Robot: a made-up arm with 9 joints. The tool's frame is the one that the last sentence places. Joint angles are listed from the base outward.
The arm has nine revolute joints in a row. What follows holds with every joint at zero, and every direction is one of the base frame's.
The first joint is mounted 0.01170 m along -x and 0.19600 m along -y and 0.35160 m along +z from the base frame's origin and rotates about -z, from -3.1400 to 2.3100 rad.
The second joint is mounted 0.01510 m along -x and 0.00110 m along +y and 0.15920 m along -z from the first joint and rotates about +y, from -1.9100 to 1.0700 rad.
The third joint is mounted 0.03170 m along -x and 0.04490 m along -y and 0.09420 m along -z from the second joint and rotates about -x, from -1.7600 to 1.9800 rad.
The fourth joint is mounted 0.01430 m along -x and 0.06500 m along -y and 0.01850 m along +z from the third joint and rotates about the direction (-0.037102, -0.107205, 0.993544), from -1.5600 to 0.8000 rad.
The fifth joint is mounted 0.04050 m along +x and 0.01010 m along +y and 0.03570 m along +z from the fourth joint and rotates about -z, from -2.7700 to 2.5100 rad.
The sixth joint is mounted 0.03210 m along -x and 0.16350 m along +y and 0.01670 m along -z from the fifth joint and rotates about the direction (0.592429, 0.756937, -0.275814), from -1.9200 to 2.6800 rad.
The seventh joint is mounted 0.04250 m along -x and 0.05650 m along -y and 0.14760 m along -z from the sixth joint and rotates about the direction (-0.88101, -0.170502, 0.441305), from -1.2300 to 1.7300 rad.
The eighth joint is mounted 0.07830 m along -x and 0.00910 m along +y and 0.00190 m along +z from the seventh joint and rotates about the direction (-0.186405, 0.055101, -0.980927), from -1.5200 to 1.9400 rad.
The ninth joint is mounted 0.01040 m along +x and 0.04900 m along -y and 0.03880 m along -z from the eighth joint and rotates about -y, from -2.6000 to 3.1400 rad.
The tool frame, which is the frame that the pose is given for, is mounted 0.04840 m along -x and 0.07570 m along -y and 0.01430 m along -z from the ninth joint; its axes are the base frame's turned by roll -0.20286, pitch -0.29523 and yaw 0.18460 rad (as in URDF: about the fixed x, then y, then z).
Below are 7 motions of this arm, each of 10 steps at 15 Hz.
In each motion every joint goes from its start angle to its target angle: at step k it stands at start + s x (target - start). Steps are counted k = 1, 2, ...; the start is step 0. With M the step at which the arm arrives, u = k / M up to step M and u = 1 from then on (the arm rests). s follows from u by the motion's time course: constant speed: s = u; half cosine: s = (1 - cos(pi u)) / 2; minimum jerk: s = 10 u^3 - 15 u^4 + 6 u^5.
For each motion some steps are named. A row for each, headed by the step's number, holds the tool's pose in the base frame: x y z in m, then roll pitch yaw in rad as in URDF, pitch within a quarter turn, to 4 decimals.
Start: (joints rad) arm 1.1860 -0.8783 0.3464 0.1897 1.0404 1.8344 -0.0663 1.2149 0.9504
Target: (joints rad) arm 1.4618 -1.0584 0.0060 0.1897 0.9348 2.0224 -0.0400 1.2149 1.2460
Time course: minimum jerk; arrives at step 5
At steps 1, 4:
1: 0.2551 0.0045 0.2253 0.0134 0.3839 -2.6413
4: 0.1836 0.0475 0.2491 0.1551 0.2744 -2.4755

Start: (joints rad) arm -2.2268 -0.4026 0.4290 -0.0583 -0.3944 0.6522 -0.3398 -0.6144 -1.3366
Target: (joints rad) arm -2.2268 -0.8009 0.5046 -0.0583 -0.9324 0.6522 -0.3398 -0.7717 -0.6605
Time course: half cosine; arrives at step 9
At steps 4, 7, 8, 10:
4: 0.2059 -0.2023 -0.0873 0.3103 0.6881 -2.9867
7: 0.2271 -0.1344 -0.0868 0.0321 0.4822 -2.9624
8: 0.2304 -0.1216 -0.0851 -0.0084 0.4468 -2.9460
10: 0.2314 -0.1172 -0.0844 -0.0218 0.4348 -2.9397

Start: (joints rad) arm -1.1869 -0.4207 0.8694 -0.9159 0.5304 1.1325 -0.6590 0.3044 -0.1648
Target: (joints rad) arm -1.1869 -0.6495 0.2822 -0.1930 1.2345 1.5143 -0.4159 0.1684 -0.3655
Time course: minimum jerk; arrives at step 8
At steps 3, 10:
3: -0.1347 0.1047 0.1089 1.4581 0.6142 -0.1637
10: -0.2047 0.0309 0.2677 2.0913 0.6211 0.6575

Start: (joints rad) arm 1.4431 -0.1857 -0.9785 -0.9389 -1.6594 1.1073 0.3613 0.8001 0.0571
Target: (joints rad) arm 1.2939 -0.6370 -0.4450 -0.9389 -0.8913 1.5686 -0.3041 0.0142 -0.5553
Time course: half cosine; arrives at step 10
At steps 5, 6, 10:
5: -0.2417 0.1175 0.0142 1.1062 0.4683 -0.4721
6: -0.2086 0.1189 0.0415 1.3418 0.4859 -0.3656
10: -0.1091 0.1131 0.0901 1.8062 0.3268 -0.2800

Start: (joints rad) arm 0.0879 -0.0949 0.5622 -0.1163 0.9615 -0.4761 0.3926 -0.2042 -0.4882
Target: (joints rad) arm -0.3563 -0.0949 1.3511 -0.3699 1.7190 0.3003 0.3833 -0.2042 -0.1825
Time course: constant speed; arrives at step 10
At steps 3, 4, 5, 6, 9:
3: -0.0890 -0.2893 0.0063 -1.1710 -0.5447 -0.7003
4: -0.0683 -0.2905 -0.0077 -1.1029 -0.6497 -0.7352
5: -0.0436 -0.2928 -0.0196 -1.0176 -0.7597 -0.7765
6: -0.0150 -0.2956 -0.0285 -0.9089 -0.8726 -0.8314
9: 0.0882 -0.2985 -0.0271 -0.2756 -1.1853 -1.2494

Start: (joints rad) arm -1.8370 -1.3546 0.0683 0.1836 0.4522 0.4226 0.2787 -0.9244 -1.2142
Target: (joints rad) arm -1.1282 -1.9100 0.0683 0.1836 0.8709 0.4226 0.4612 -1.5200 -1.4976
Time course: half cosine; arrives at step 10
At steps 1, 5, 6, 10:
1: -0.0551 -0.0259 0.0535 -0.7048 -0.0470 2.5279
5: -0.0290 0.0092 0.1679 -0.9565 -0.0996 2.1801
6: -0.0168 0.0105 0.2063 -1.0365 -0.1189 2.0578
10: 0.0058 -0.0045 0.2892 -1.2082 -0.1716 1.7711

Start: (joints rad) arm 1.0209 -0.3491 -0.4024 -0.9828 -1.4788 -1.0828 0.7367 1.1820 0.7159
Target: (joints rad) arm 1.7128 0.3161 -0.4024 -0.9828 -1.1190 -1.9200 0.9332 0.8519 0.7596
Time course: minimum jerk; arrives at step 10
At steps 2, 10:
2: -0.1847 -0.3836 -0.0430 2.5362 -0.3545 1.7104
10: -0.3115 -0.1286 0.1518 3.0643 0.0389 0.3857

